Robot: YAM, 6 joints.
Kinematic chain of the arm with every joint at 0, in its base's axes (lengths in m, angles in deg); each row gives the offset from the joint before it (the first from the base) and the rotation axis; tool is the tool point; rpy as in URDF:
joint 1: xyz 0 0 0.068 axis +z
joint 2: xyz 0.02 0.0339 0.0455 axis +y
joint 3: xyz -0.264 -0.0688 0 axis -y
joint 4: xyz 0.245 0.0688 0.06 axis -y
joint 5: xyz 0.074 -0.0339 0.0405 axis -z
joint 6: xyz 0.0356 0 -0.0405 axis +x
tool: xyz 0 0 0 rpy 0 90 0
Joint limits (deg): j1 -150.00..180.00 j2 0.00..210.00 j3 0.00..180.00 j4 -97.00..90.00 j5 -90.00..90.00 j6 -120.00..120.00
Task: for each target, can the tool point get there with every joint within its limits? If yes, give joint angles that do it. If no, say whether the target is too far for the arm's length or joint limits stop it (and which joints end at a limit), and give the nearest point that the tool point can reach.
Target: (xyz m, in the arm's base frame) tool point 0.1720 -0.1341 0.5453
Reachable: yes | joints -45.83 85.56 129.56 -72.66 -57.22 -65.30
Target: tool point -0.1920 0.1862 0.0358
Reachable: yes | joints 131.88 132.91 64.94 -72.50 -31.53 4.36
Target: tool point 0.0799 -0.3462 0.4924
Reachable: yes | joints 99.87 33.90 165.83 -72.43 32.95 73.00
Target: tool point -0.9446 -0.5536 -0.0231
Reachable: no: too far | nearest point -0.5529 -0.3240 0.0346 | short by 0.458 m
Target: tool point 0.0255 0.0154 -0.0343
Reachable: yes | joints -62.65 193.02 34.66 -59.79 -56.64 -68.61
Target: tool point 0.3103 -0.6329 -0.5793
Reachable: no: too far | nearest point 0.2100 -0.4283 -0.2992 | short by 0.361 m
